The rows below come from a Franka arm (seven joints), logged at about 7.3 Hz.
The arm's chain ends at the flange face. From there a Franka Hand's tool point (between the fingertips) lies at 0.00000 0.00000 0.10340 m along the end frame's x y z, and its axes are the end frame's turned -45 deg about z.
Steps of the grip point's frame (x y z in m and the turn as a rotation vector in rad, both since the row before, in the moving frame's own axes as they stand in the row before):
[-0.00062 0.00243 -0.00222 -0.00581 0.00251 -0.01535]
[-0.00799 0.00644 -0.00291 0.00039 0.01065 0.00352]
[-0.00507 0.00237 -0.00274 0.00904 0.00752 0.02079]
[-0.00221 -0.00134 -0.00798 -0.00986 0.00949 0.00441]
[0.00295 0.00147 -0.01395 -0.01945 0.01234 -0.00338]
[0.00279 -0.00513 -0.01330 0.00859 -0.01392 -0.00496]
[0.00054 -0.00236 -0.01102 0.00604 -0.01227 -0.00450]
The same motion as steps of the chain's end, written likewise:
[0.00067 0.00192 -0.00222 -0.00233 0.00588 -0.01535]
[-0.00185 0.01101 -0.00290 0.00781 0.00725 0.00352]
[-0.00181 0.00647 -0.00273 0.01171 -0.00107 0.02079]
[-0.00392 0.00059 -0.00797 -0.00026 0.01368 0.00441]
[0.00080 -0.00156 -0.01392 -0.00503 0.02248 -0.00338]
[-0.00001 -0.00599 -0.01329 -0.00377 -0.01592 -0.00496]
[0.00005 -0.00251 -0.01101 -0.00441 -0.01295 -0.00450]

